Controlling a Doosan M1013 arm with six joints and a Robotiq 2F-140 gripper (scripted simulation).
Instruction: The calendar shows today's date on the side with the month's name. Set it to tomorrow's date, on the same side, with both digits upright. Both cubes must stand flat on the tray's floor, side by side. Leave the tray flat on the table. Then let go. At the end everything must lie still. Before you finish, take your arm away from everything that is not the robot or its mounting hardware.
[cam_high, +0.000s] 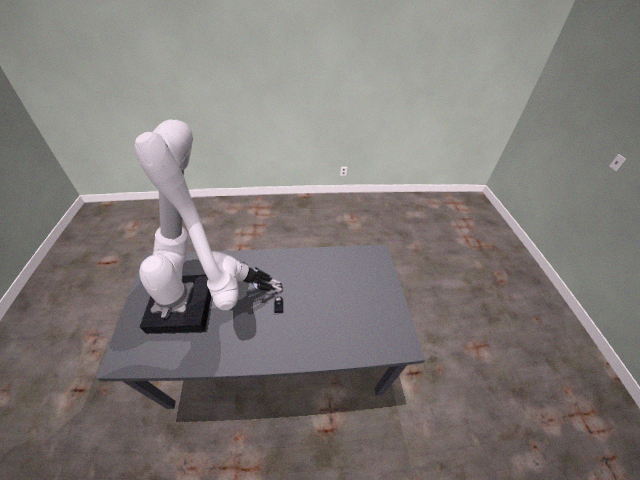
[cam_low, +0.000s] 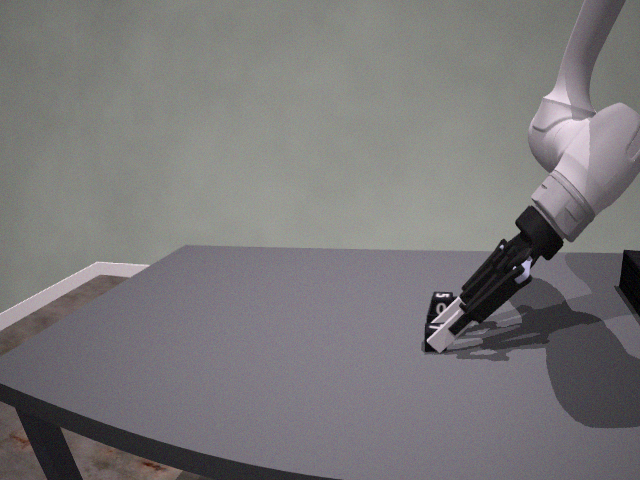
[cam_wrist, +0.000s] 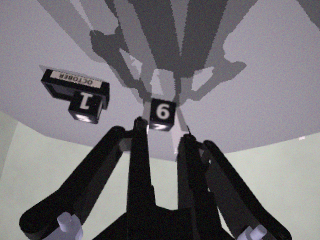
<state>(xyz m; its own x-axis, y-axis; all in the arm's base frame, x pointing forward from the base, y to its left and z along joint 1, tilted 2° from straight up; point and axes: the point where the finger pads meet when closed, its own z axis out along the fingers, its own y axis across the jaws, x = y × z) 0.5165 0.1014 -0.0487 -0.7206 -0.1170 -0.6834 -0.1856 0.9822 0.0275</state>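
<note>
Now: hand 20 mm short of the black number cube and 20 mm above it. Round my hand: tray 110 mm to the right, 30 mm below, 20 mm ahead.
</note>
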